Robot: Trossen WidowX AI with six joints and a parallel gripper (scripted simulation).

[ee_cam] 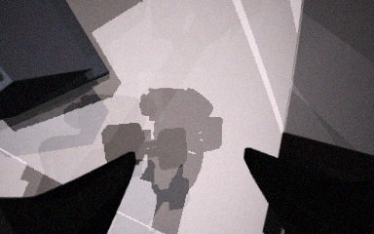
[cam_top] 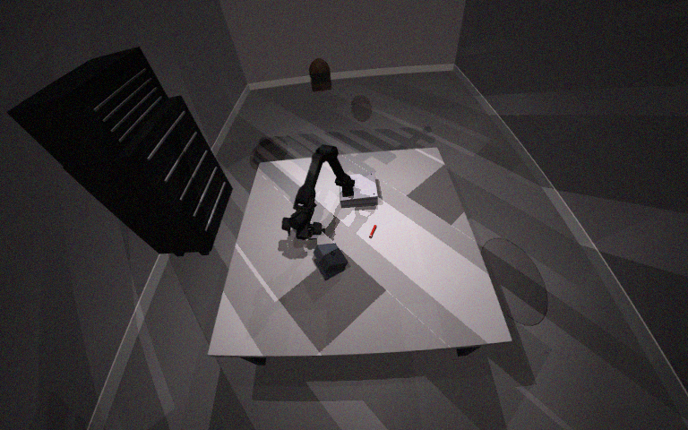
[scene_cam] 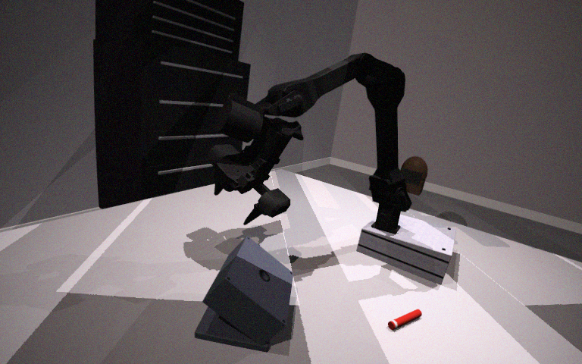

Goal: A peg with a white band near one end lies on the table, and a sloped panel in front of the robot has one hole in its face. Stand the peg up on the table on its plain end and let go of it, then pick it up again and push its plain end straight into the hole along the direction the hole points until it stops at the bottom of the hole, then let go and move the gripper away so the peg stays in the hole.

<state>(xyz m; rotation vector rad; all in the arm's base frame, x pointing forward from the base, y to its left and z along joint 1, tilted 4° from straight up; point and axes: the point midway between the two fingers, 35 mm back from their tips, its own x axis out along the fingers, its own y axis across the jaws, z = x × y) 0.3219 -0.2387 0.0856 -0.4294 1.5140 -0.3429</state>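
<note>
The red peg is 60 mm behind my gripper tip, 370 mm to the left of it and 110 mm below it. The rest, counted from my gripper tip: grey sloped panel (100 mm ahead, 150 mm to the left, 60 mm below).
</note>
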